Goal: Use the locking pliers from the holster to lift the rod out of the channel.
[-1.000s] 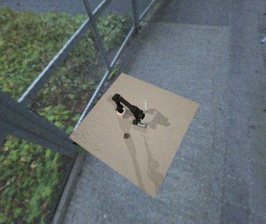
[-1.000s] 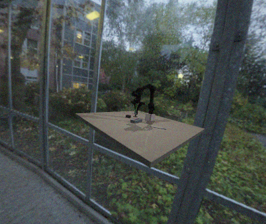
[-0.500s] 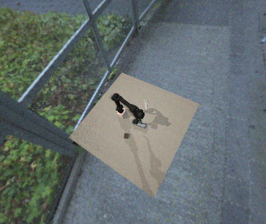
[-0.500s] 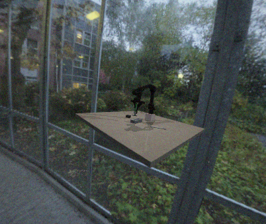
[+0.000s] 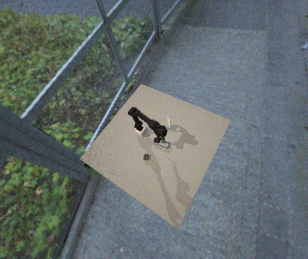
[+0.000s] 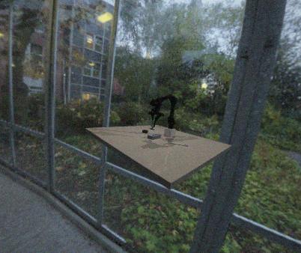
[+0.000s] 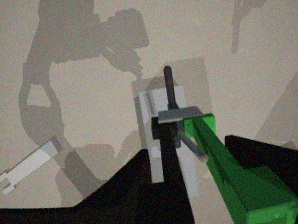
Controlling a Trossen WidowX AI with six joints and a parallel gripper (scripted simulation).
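My gripper tip is now 9 cm above the dark rod and 2 cm short of it. The rest, counted from my gripper tip: grey block: 18 cm below, 3 cm behind, 1 cm to the left; then white bar: 32 cm to the left, 19 cm below, 11 cm behind; then dark holster: 22 cm to the right, 18 cm below, 9 cm behind.
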